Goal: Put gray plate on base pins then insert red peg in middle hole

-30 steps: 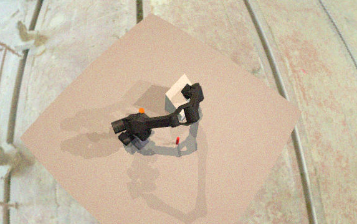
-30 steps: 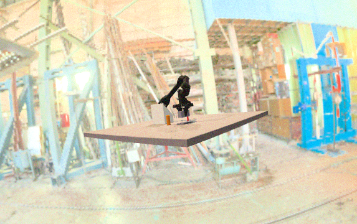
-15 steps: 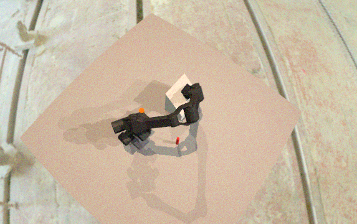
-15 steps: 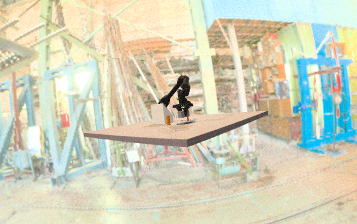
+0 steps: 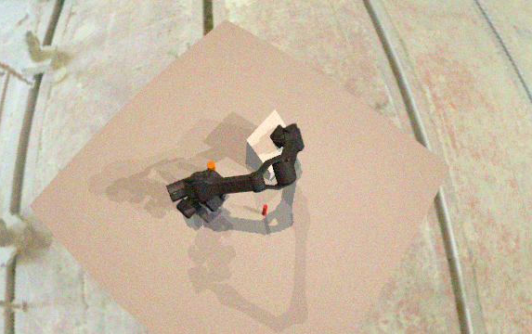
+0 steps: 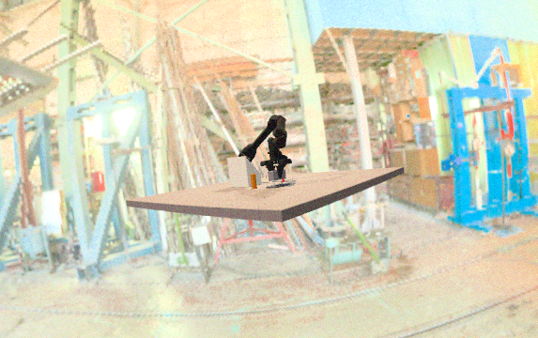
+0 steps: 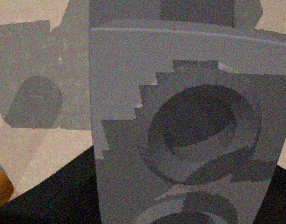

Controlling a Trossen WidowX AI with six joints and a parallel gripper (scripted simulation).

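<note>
Now: gripper tip 40 mm above the base. Also, from my gripper tip: gray plate: 30 mm above; then red peg: 200 mm to the left, 110 mm behind; then orange cylinder: 120 mm behind, 50 mm to the right.
</note>
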